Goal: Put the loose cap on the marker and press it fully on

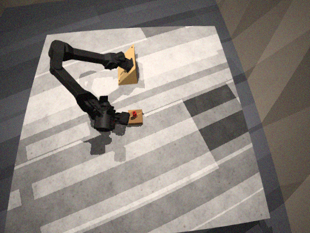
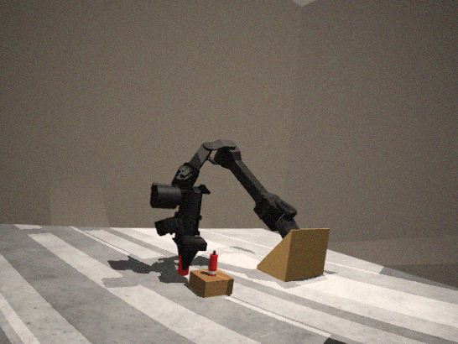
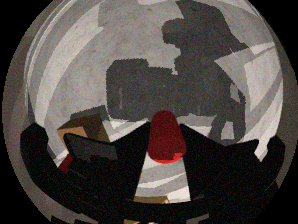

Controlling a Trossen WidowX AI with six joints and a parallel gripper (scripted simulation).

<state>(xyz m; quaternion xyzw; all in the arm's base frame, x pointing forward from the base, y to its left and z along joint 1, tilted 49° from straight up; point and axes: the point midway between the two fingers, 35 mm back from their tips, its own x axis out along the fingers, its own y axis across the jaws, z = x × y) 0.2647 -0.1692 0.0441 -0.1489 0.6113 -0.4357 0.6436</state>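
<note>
My gripper tip is 12 cm to the right of the holder block. From my gripper tip the other things lie so: red cap 1 cm above.
</note>
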